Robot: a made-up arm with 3 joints. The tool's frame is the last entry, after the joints. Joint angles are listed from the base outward. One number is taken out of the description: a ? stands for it. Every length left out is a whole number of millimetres.
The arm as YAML. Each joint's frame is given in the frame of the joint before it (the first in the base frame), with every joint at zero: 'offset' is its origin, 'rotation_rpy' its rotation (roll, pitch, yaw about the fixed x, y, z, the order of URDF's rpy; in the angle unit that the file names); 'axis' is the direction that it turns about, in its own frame. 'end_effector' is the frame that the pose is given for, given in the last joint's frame.
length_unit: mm
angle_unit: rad
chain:
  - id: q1
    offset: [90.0, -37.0, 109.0]
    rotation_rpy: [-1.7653, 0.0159, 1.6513]
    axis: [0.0, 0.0, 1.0]
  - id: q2
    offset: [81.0, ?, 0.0]
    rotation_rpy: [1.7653, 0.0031, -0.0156]
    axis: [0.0, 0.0, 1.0]
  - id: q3
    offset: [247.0, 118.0, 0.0]
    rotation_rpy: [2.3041, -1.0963, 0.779]
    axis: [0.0, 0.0, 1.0]
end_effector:
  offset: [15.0, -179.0, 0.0]
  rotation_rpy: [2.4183, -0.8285, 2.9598]
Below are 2 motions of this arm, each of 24 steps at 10 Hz.
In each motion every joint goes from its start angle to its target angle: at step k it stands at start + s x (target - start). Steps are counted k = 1, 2, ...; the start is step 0. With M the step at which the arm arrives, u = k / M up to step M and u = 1 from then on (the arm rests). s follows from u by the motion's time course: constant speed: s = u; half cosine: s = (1 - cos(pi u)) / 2; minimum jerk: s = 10 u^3 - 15 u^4 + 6 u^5.
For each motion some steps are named. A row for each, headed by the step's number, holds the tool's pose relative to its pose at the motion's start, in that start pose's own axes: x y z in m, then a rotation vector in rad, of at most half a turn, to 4 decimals.
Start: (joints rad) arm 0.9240 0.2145 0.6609
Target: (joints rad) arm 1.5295 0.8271 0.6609
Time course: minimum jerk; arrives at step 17
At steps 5, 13, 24:
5: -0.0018 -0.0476 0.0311 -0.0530 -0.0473 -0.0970
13: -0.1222 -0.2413 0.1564 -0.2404 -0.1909 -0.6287
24: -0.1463 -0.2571 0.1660 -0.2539 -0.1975 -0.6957

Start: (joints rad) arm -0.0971 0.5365 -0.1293
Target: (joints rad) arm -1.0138 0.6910 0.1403
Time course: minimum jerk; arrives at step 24
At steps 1, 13, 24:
1: 0.0000 0.0002 0.0000 0.0001 0.0002 0.0005
13: -0.0321 0.1431 -0.0260 0.0229 0.1942 0.4531
24: -0.0904 0.2181 -0.0372 -0.0114 0.3353 0.7750

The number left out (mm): 294.0
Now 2 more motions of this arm.
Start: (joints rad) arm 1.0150 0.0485 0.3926
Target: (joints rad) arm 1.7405 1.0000 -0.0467
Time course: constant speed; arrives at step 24
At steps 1, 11, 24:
1: -0.0002 -0.0227 0.0109 -0.0466 -0.0139 -0.0206
11: -0.0660 -0.2225 0.1404 -0.4894 -0.0724 -0.2546
24: -0.2897 -0.3528 0.3070 -0.9509 0.0894 -0.5957

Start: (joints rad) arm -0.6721 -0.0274 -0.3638
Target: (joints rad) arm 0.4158 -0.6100 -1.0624
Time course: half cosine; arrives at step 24
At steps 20, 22, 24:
20: -0.0266 -0.4074 0.4198 -0.9811 -0.8313 -0.6834
22: -0.0469 -0.4178 0.4495 -1.0506 -0.8623 -0.7204
24: -0.0541 -0.4208 0.4596 -1.0746 -0.8725 -0.7330

